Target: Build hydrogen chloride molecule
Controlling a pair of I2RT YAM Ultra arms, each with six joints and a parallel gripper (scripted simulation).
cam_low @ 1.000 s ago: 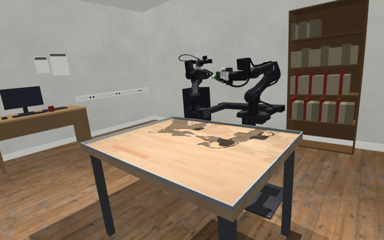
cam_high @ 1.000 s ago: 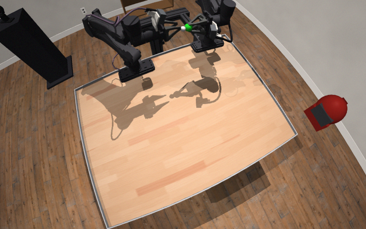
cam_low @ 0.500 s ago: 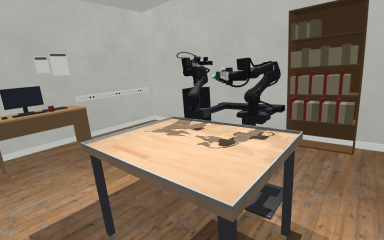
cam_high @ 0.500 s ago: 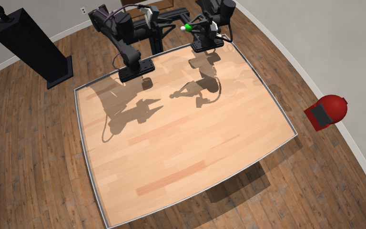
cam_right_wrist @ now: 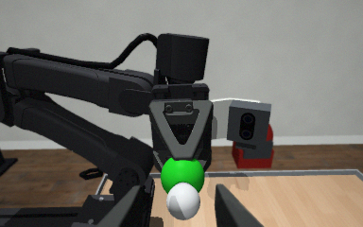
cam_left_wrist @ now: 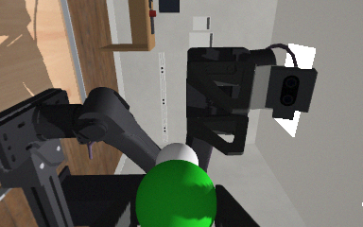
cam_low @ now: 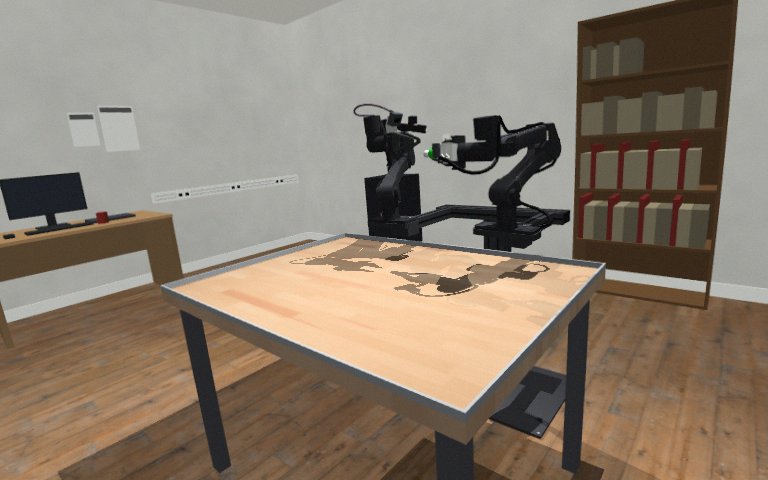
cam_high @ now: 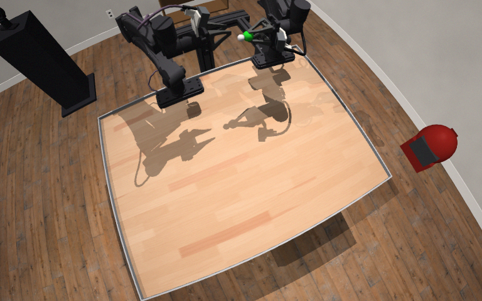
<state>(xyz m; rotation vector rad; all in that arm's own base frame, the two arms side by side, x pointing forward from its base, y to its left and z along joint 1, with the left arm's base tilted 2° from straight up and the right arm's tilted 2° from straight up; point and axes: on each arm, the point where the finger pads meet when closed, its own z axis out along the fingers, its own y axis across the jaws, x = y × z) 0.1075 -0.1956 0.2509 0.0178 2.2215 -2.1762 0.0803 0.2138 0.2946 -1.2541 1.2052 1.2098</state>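
My right gripper is now 5 cm to the right of the white ball and 4 cm above it. Also, from my right hand: grey peg: 6 cm to the left, 4 cm below; green ball: 7 cm to the left, 4 cm below, 1 cm ahead.
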